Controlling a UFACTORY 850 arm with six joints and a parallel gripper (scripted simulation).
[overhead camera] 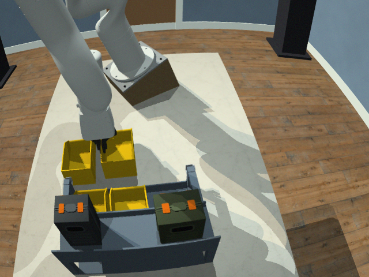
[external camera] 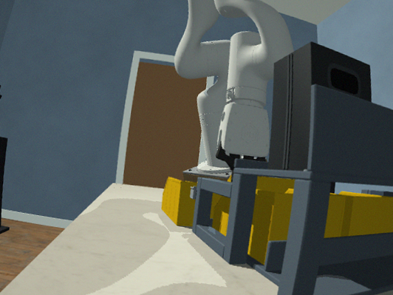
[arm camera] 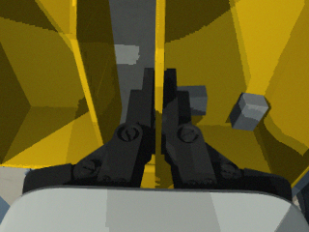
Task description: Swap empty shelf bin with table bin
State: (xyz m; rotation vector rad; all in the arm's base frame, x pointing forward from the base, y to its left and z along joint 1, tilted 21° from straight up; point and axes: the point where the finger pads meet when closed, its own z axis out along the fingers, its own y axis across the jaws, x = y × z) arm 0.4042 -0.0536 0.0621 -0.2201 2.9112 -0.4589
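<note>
My hand is 11 cm short of the shelf lip, 8 cm to the right of it and 7 cm above it. From my hand the other things lie so: dark grey case: 31 cm ahead, 1 cm to the right, 8 cm above; then green case: 29 cm ahead, 22 cm to the left, 7 cm above.
</note>
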